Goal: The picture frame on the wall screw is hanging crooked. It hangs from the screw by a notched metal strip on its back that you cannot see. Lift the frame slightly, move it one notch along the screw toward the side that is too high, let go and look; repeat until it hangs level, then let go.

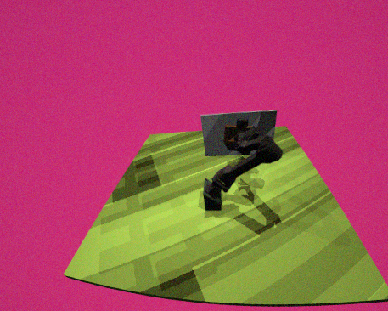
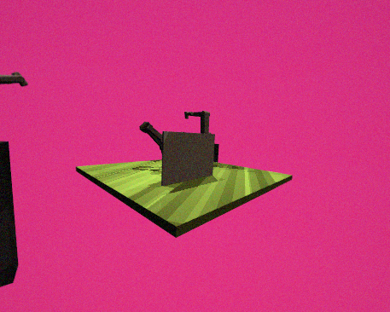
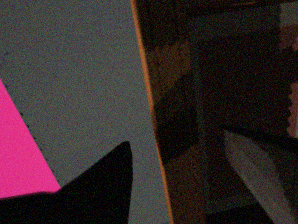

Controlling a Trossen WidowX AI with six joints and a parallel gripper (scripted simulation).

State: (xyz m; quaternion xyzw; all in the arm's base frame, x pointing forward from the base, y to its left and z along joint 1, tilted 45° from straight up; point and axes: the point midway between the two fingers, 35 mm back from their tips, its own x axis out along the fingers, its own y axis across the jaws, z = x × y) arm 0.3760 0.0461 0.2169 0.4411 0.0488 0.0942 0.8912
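Right now the picture frame is 50 mm below my gripper tip and 10 mm to the left of it. The rest, counted from my gripper tip: grey wall panel (70 mm below, 20 mm ahead).
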